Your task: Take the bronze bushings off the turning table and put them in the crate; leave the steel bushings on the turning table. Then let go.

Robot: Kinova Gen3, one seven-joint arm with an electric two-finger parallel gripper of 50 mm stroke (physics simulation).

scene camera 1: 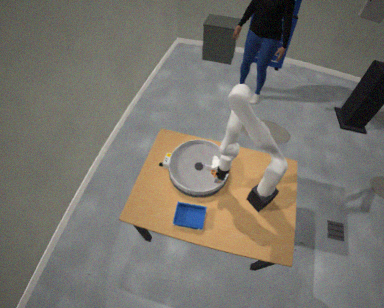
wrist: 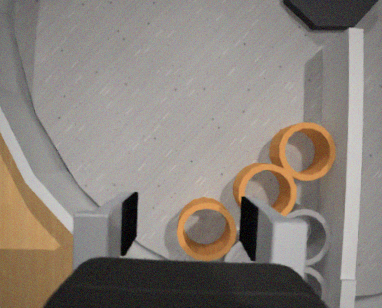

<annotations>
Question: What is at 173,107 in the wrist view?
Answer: A grey turning table.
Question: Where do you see a grey turning table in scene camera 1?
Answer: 189,165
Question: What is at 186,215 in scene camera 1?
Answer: A blue crate.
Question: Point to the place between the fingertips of my gripper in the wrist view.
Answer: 188,216
</annotations>
